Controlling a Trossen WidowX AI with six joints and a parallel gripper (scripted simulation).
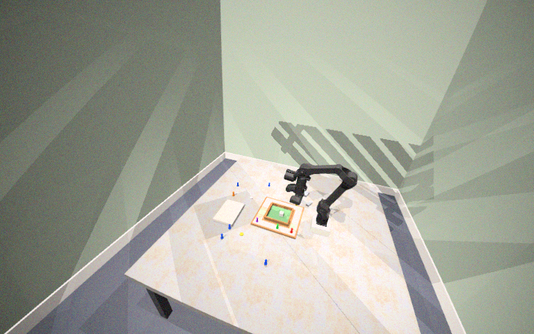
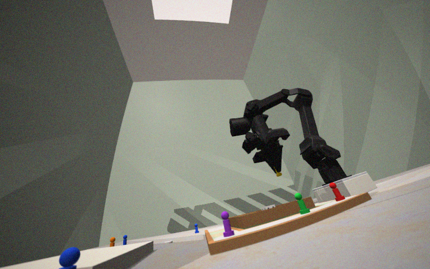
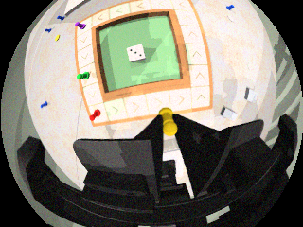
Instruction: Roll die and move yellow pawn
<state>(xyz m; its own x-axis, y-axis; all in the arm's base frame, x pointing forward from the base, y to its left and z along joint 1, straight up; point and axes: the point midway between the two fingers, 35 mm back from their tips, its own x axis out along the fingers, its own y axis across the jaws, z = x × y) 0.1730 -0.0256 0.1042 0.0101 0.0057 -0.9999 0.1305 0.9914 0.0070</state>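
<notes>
The white die lies 9 cm below my gripper tip, 8 cm ahead of it and 2 cm to the left of it. The rest, counted from my gripper tip: green tray floor: 11 cm below, 10 cm ahead, 2 cm to the left; then yellow pawn: 1 cm above; then red pawn: 14 cm to the left, 9 cm below, 1 cm behind.
</notes>
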